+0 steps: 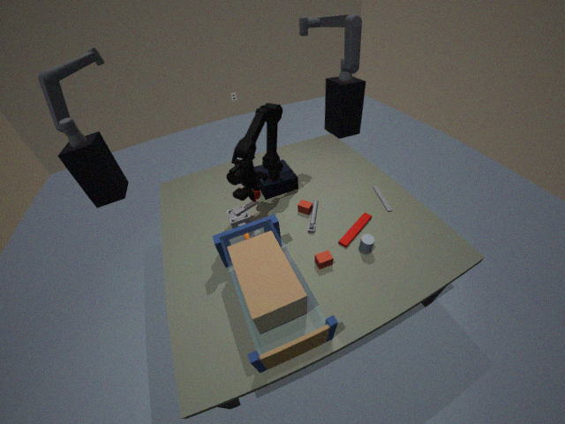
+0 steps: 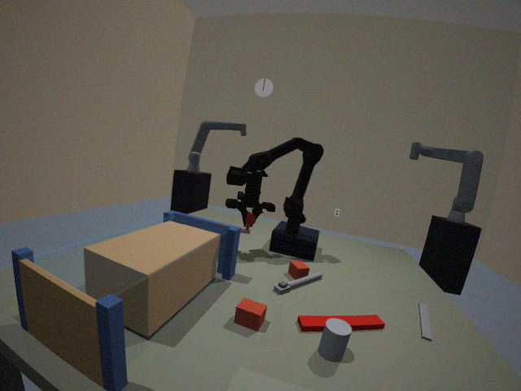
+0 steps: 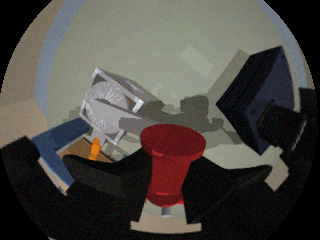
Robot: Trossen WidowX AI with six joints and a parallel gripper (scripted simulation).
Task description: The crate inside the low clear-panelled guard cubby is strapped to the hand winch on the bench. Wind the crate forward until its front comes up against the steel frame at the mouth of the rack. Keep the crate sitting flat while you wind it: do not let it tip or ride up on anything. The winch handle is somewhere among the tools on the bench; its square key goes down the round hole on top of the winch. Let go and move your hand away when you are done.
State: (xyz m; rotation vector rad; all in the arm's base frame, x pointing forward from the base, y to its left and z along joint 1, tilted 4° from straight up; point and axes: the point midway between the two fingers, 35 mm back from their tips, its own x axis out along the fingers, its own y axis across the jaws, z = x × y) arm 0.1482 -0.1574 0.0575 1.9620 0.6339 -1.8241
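The winch handle is 10 mm ahead of my gripper tip, 40 mm to the right of it and 10 mm below it. Also, from my gripper tip: hand winch (20 mm ahead, 100 mm to the right, 80 mm below); then red knob (20 mm above); then red bar (290 mm ahead, 380 mm to the left, 110 mm below).
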